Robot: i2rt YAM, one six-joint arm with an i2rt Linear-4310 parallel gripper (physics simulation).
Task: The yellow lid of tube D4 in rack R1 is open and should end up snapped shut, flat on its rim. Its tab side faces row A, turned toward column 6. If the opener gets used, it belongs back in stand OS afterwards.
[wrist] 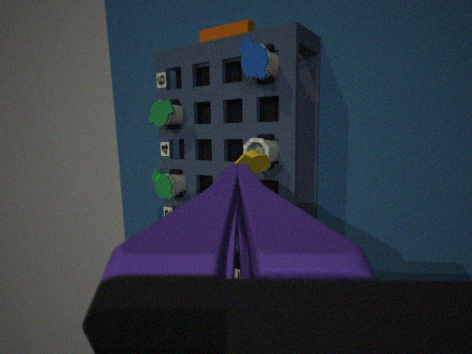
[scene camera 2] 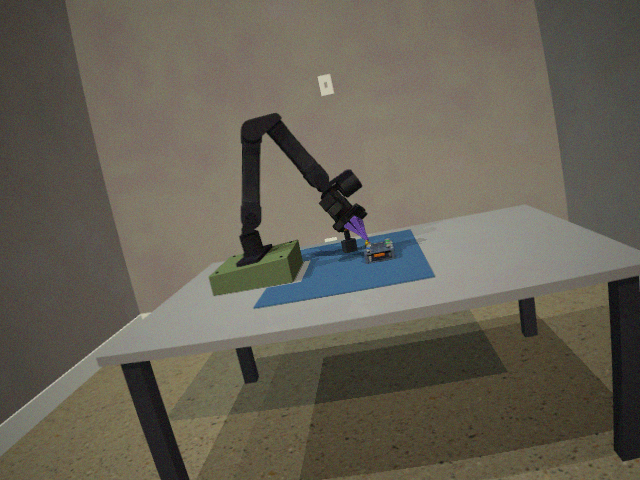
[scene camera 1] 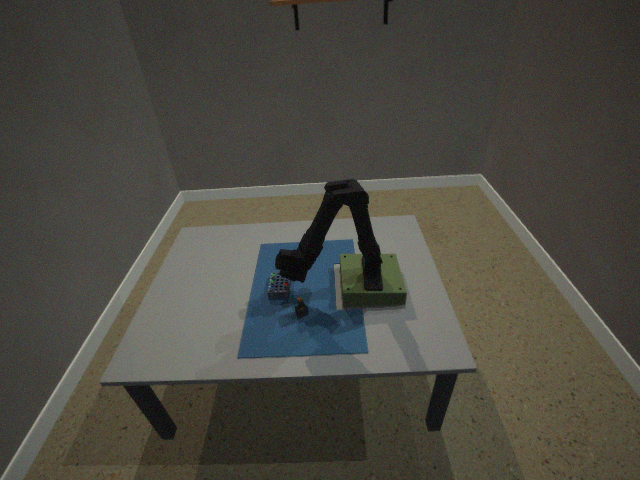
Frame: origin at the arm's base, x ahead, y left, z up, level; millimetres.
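Where they show: gripper, between the fingertips: (wrist: 237,176) (scene camera 2: 367,240) (scene camera 1: 285,276); arm's base, origin of its link: (scene camera 2: 255,256) (scene camera 1: 371,273).
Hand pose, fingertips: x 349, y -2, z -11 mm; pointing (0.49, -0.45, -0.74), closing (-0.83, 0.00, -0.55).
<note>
Things, the pixels of their centre, and the offset from my fingertips. "pt": a spot on its surface instead.
- rack R1, middle of its body: (wrist: 219,161) (scene camera 2: 378,247) (scene camera 1: 279,281) dz -26, dx +29, dy -2 mm
- white tube D4, a spot on its surface: (wrist: 273,150) pt dz -21, dx -5, dy -10 mm
- opener, middle of its body: (scene camera 1: 301,305) dz -10, dx -75, dy +152 mm
- blue-lidded tube, middle of its body: (wrist: 256,60) dz -16, dx +1, dy -48 mm
- orange block, a spot on its surface: (wrist: 226,32) pt dz -32, dx +28, dy -66 mm
The rack R1 (scene camera 1: 279,296) (scene camera 2: 380,248) (wrist: 306,125) stands on the blue mat. The white tube D4 (wrist: 273,150) sits in its right-hand row in the wrist view, with its mouth uncovered. Its yellow lid (wrist: 255,161) is open, hanging tilted off the rim on the side toward column 3. My gripper (scene camera 2: 368,239) (wrist: 237,176) is shut and empty. Its purple fingertips are right at the lid's lower left edge in the wrist view; whether they touch cannot be told. The opener (scene camera 1: 299,300) stands upright in the dark stand OS (scene camera 1: 301,311) (scene camera 2: 349,245).
In the wrist view, a blue-lidded tube (wrist: 255,60) stands in column 6 of the same row. Two green-lidded tubes (wrist: 162,113) (wrist: 163,185) stand in the left row. An orange block (wrist: 226,32) is at the rack's far end. The green base (scene camera 1: 372,297) (scene camera 2: 258,277) carries the arm.
</note>
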